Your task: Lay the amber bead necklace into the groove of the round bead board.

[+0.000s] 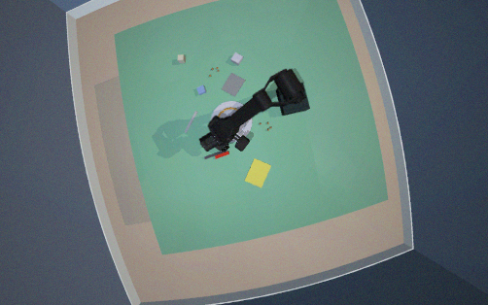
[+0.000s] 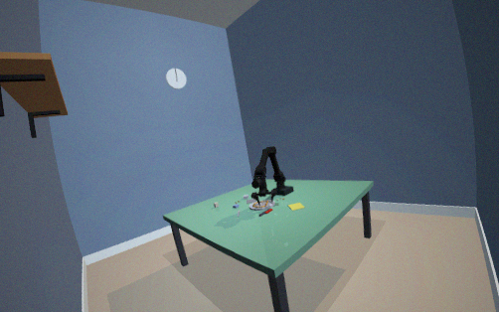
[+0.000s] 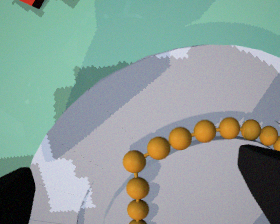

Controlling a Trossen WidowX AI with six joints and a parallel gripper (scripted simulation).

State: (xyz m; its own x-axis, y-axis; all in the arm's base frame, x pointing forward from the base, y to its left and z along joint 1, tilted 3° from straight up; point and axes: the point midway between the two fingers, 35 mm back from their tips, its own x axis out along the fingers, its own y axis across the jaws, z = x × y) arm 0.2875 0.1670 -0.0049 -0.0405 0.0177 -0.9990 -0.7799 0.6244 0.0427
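Right now the round grey bead board is 6 cm to the right of my gripper tip and 1 cm below it. Also, from my gripper tip: yellow pad: 19 cm to the left, 13 cm behind, 2 cm below; then grey rod: 20 cm ahead, 7 cm to the right, 2 cm below; then red-handled tool: 9 cm to the left, 6 cm ahead, 1 cm below.
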